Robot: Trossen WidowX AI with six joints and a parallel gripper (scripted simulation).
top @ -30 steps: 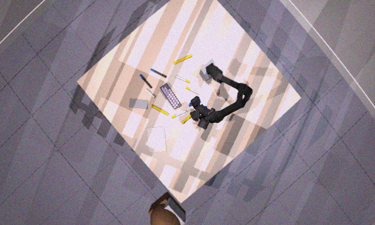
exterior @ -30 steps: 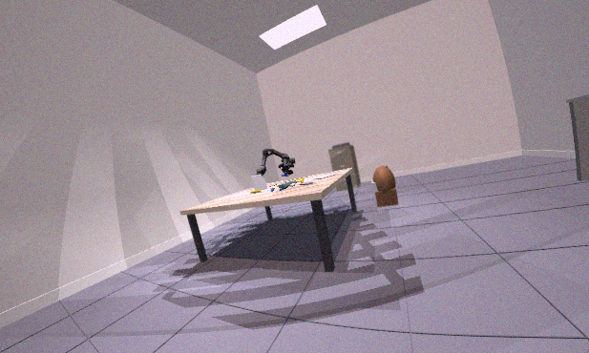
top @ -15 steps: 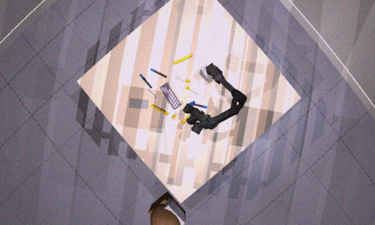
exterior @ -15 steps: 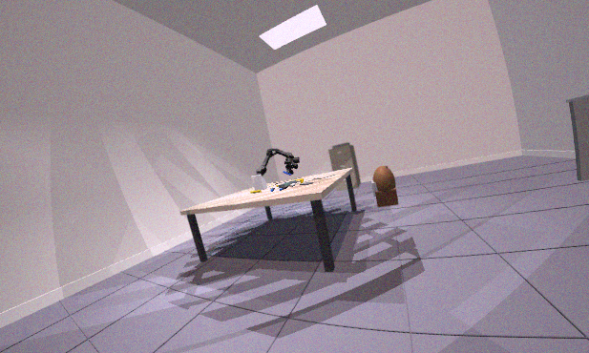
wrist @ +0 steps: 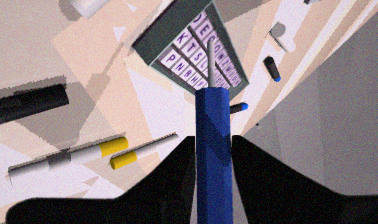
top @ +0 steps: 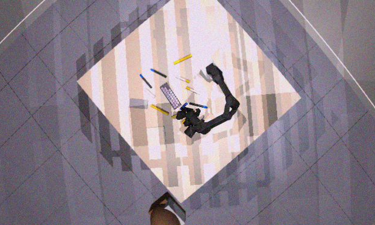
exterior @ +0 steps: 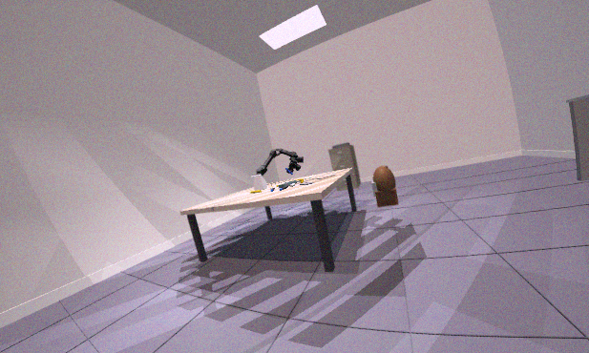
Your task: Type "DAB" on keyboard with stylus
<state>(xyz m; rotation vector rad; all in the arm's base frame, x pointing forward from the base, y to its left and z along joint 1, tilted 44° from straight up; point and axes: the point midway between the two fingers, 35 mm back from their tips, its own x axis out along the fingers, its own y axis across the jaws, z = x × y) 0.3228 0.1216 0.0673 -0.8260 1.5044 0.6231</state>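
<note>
Now: gripper tip 5 cm short of the D key, 4 cm to the left of it and 10 cm above it. The rest, counted from my gripper tip: white sheet 31 cm ahead, 8 cm to the left, 11 cm below; then blue stylus 1 cm ahead, 1 cm below; then yellow marker 9 cm to the left, 10 cm below.
</note>
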